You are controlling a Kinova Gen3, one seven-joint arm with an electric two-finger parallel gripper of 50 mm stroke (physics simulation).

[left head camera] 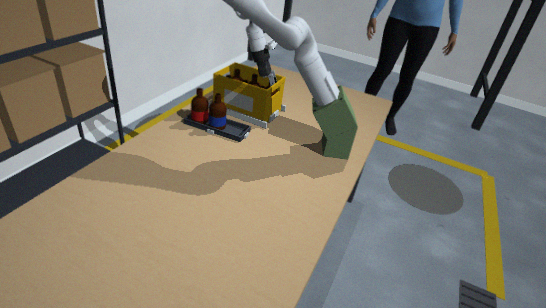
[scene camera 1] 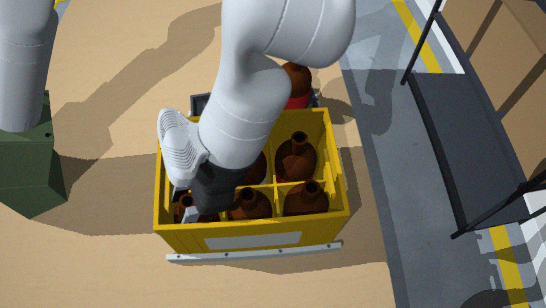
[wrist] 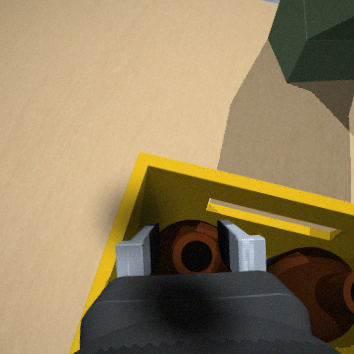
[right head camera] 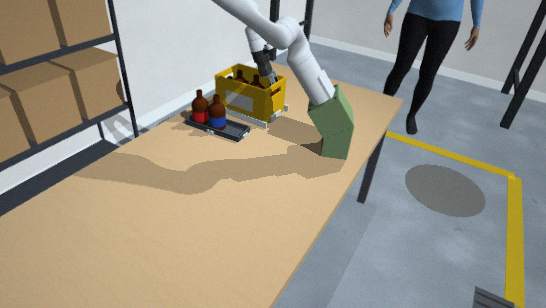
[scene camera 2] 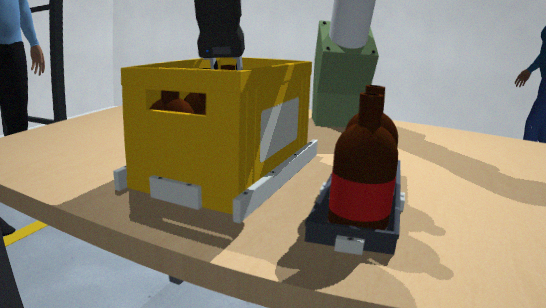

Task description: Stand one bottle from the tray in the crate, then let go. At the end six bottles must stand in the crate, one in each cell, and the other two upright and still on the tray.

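Frame: origin at the arm's base, x up, y ahead, z left, level; millimetres.
Seen in the pictures: gripper, fingertip midpoint: [scene camera 1: 182, 212] [wrist: 188, 237]; arm's base, link origin: [left head camera: 327, 98] [scene camera 1: 15, 112] [right head camera: 323, 97] [scene camera 2: 348, 36].
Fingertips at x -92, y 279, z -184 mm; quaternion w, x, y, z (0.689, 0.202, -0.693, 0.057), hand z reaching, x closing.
Note:
Offsets run from my fingertips to a thing's top centre. "spot": to the spot under its first point. Level surfaces: height alone.
The yellow crate {dx +40, dy +108, dz +44 mm} [left head camera: 242, 100] [right head camera: 242, 100] [scene camera 1: 252, 227] [scene camera 2: 180, 145] [wrist: 125, 210] stands on the table with brown bottles upright in its cells. My gripper [wrist: 188, 237] is open at a corner cell. Its fingers stand apart on both sides of the neck of a bottle {dx +28, dy +14, dz +6 mm} [wrist: 196, 256] [scene camera 1: 186, 202], with gaps showing. A neighbouring bottle {spot: dx -7, dy +21, dz +87 mm} [wrist: 312, 290] stands beside it in the wrist view. On the dark tray {dx -109, dy +151, dz +267 mm} [left head camera: 239, 131] [right head camera: 237, 132] [scene camera 2: 372, 243] a red-label bottle {dx +25, dy +236, dz +268 mm} [left head camera: 199, 106] [right head camera: 200, 107] [scene camera 2: 363, 165] [scene camera 1: 298, 85] and a blue-label bottle {dx +25, dy +149, dz +269 mm} [left head camera: 218, 112] [right head camera: 217, 113] stand upright. Part of the crate's inside is hidden behind the arm.
The green arm base [left head camera: 336, 125] [right head camera: 332, 122] [scene camera 2: 345, 80] [scene camera 1: 27, 170] stands on the table {dx -135 mm} [left head camera: 175, 240]. Light metal strips [scene camera 1: 255, 251] [scene camera 2: 275, 180] lie along the crate's foot. A shelf with cardboard boxes [left head camera: 30, 95] stands at the left, and a person [left head camera: 410, 45] stands beyond the table.

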